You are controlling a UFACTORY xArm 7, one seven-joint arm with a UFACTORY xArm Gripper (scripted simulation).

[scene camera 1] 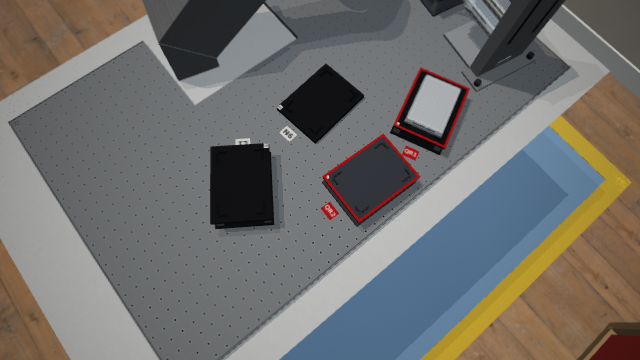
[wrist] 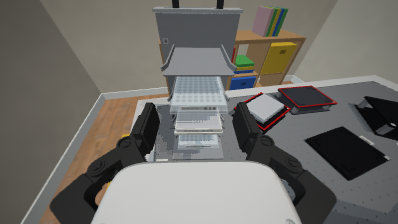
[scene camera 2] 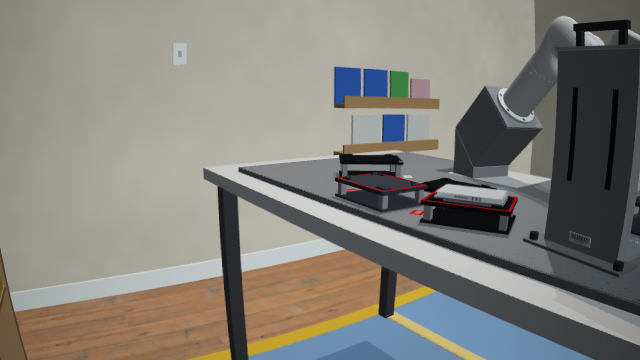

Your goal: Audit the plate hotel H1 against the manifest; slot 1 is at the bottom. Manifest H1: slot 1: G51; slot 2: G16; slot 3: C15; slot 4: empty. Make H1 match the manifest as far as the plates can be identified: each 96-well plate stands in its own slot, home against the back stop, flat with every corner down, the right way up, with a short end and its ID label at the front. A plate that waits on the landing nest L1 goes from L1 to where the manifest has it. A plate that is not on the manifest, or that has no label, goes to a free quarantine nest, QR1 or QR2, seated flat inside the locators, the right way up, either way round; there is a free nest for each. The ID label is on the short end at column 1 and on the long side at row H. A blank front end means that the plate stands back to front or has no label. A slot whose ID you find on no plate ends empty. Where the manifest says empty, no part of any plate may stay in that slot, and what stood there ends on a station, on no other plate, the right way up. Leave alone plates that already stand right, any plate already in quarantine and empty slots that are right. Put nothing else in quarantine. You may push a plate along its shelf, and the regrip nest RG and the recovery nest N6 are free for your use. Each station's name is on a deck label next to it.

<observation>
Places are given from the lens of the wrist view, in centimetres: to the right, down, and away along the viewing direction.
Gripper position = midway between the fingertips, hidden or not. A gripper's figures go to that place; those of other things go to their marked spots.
gripper (wrist: 196, 111): 0, 0, 14
grey shelf (wrist: 185, 61): -2, -8, 19
</observation>
